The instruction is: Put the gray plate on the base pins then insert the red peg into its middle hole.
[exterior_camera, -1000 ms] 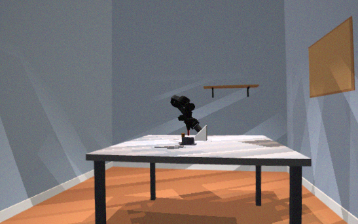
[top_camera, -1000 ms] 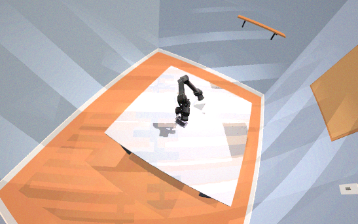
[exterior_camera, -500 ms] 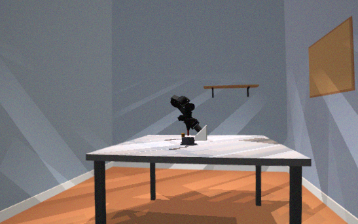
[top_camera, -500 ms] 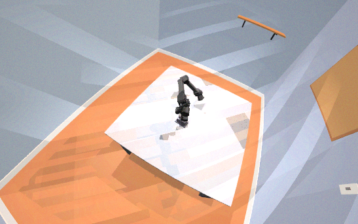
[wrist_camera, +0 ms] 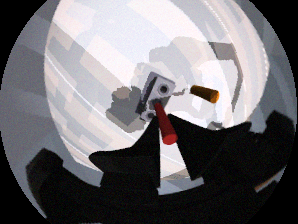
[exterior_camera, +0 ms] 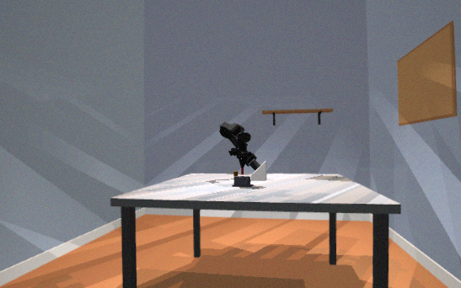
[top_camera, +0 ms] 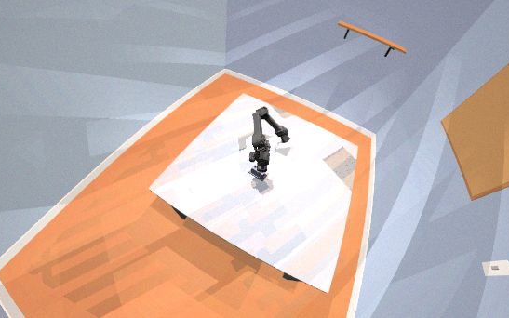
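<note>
My gripper tip is 70 mm above the gray plate. Round my gripper tip: red peg right at my gripper tip; then base 100 mm below; then orange peg 100 mm behind, 70 mm to the right, 70 mm below.
</note>
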